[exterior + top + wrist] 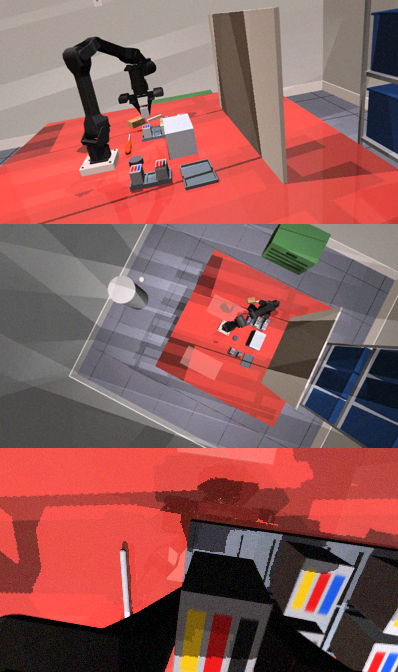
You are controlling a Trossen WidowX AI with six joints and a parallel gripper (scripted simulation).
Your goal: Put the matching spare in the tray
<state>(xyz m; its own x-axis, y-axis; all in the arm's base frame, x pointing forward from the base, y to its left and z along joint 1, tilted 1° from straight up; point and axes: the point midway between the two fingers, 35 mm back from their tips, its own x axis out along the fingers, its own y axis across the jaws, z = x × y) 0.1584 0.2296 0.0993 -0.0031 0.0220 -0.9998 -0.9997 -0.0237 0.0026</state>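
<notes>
My gripper tip is 200 mm to the left of the mounted unit, 130 mm short of it and 40 mm above it. From my gripper tip the other things lie so: tall beige panel: 380 mm ahead, 190 mm to the right, 140 mm above; holder: 400 mm to the right, 80 mm below, 30 mm ahead; tan block: 120 mm to the left, 70 mm below, 70 mm behind.
</notes>
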